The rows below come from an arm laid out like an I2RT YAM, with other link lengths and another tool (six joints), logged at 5 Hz.
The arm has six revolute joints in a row. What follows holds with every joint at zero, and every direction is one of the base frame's. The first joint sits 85.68 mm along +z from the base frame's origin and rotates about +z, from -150 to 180 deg. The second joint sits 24.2 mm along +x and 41.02 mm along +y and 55.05 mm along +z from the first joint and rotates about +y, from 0 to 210 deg. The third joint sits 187.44 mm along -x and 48.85 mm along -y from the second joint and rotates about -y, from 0 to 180 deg. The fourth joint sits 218.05 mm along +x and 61.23 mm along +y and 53.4 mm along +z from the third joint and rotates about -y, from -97 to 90 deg. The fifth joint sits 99.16 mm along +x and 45.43 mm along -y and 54.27 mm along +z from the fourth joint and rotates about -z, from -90 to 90 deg. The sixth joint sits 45.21 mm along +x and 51.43 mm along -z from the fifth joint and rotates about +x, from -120 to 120 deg. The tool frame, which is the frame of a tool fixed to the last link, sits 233 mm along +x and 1 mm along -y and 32 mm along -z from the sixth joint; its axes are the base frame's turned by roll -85.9, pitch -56.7 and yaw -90 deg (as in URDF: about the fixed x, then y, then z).
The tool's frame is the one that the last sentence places.
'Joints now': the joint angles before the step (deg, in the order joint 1, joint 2, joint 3, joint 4, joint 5, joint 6). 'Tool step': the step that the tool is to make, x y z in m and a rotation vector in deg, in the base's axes. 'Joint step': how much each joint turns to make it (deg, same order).
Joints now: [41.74, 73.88, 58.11, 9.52, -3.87, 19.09]
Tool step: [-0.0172, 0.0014, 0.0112, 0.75, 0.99, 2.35]
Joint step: [0.02, -3.28, 0.58, -4.02, -2.45, 0.96]
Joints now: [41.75, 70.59, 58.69, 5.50, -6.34, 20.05]
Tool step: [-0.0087, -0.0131, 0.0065, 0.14, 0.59, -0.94]
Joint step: [-0.02, -4.79, -1.18, -3.89, 0.86, 0.60]
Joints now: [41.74, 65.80, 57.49, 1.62, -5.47, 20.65]
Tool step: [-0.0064, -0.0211, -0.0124, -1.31, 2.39, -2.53]
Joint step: [-0.07, -5.17, -2.13, -5.63, 2.35, 0.95]
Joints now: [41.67, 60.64, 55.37, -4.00, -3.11, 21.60]
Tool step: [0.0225, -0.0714, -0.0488, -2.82, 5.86, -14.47]
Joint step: [-1.04, -6.15, -5.58, -7.13, 12.74, 4.61]
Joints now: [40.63, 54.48, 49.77, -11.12, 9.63, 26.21]
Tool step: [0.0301, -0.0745, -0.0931, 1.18, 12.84, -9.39]
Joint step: [-13.56, 3.53, -5.82, -1.34, -6.77, 6.12]
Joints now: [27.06, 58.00, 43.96, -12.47, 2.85, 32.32]
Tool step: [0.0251, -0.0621, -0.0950, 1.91, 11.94, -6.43]
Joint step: [-13.48, 15.65, -0.42, 5.55, -9.07, 1.36]
